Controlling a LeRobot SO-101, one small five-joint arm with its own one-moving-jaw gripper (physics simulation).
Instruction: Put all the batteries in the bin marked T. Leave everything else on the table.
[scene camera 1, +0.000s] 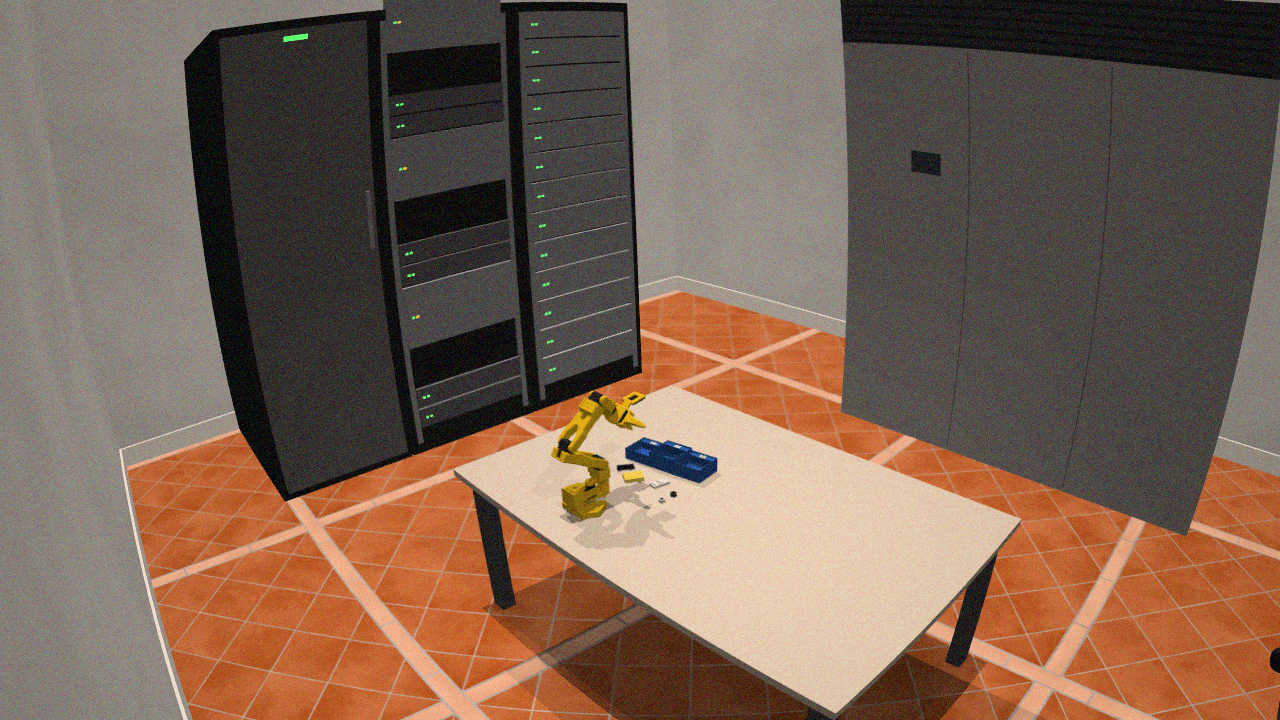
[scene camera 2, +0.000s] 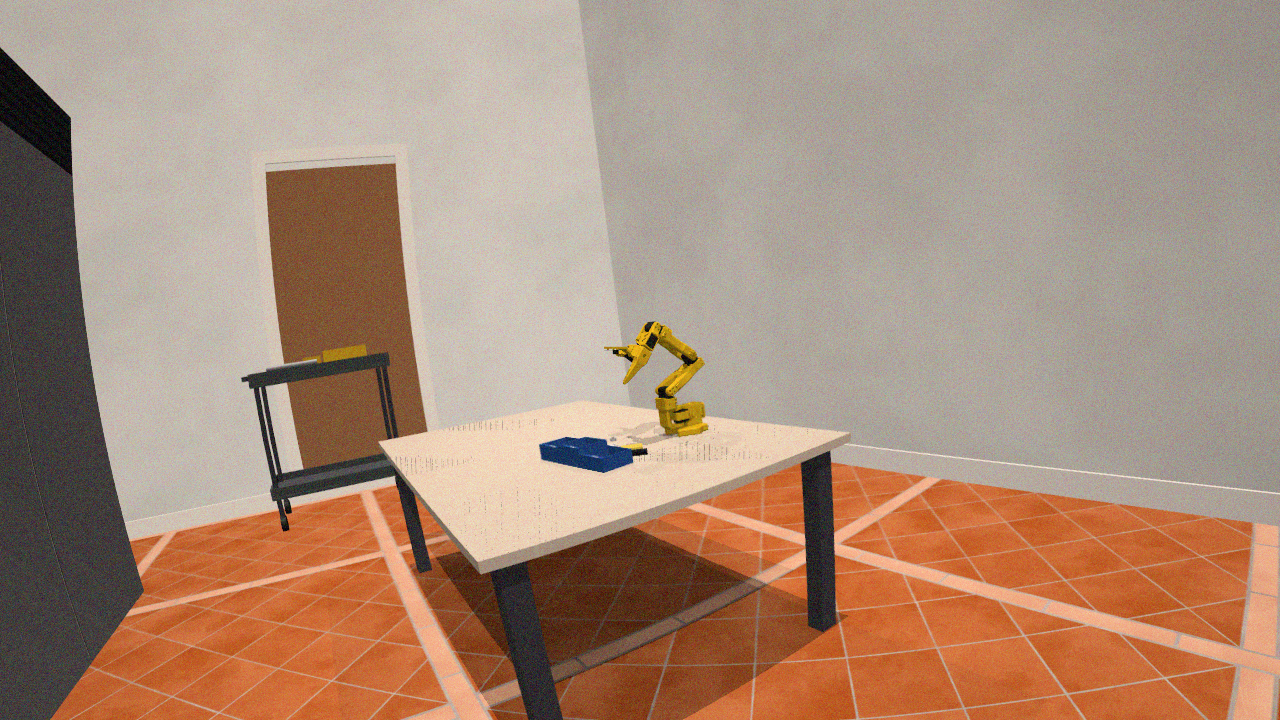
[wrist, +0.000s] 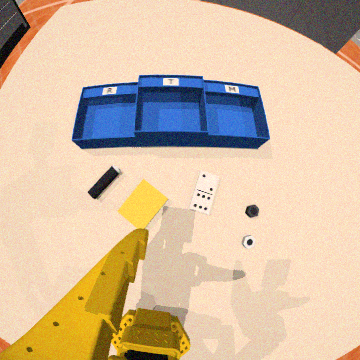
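Seen in the pictures: hand, its tool point: (scene camera 1: 631, 428) (scene camera 2: 624, 382) (wrist: 146, 240); arm's base, origin of its link: (scene camera 1: 591, 505) (scene camera 2: 680, 433) (wrist: 150, 327).
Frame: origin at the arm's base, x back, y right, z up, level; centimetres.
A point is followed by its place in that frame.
One battery-like black cylinder with a silvery end (scene camera 1: 624, 467) {y -8.3, x -18.1, z 0.9 cm} (scene camera 2: 640, 452) {y -9.7, x -18.5, z 0.7 cm} (wrist: 104, 182) {y -8.3, x -18.7, z 1.3 cm} lies on its side on the table, in front of the bin marked R (wrist: 107, 142) {y -9.0, x -23.7, z 1.6 cm} in the wrist view. The bin marked T (wrist: 171, 139) {y -1.0, x -25.1, z 2.2 cm} is the middle compartment of the blue three-part tray (scene camera 1: 666, 464) {y 0.6, x -25.3, z 2.5 cm} (scene camera 2: 586, 456) {y -9.4, x -32.1, z 3.0 cm}; no object shows inside it in the wrist view. My gripper (scene camera 1: 640, 411) {y -0.8, x -15.1, z 16.3 cm} (scene camera 2: 617, 365) {y -0.8, x -15.1, z 16.3 cm} is open and empty, high above the table. In the wrist view its one notched jaw (wrist: 110, 280) {y -1.5, x -14.2, z 18.5 cm} shows at the lower left, its tip drawn just below the yellow square.
A yellow square (wrist: 143, 204) {y -3.0, x -16.9, z 1.0 cm} (scene camera 1: 632, 476) {y -2.9, x -16.3, z 1.0 cm} lies beside the cylinder. A white domino (wrist: 204, 193) {y 4.1, x -19.4, z 0.7 cm} (scene camera 1: 658, 484) {y 4.8, x -18.5, z 0.7 cm}, a dark hex nut (wrist: 252, 211) {y 10.8, x -18.0, z 0.9 cm} (scene camera 1: 673, 494) {y 11.5, x -17.5, z 0.8 cm} and a silvery nut (wrist: 248, 242) {y 10.8, x -13.9, z 0.9 cm} (scene camera 1: 661, 500) {y 11.4, x -13.5, z 0.7 cm} lie to the right in the wrist view. The bin marked M (wrist: 232, 141) {y 6.8, x -26.4, z 2.1 cm} is the tray's right compartment.
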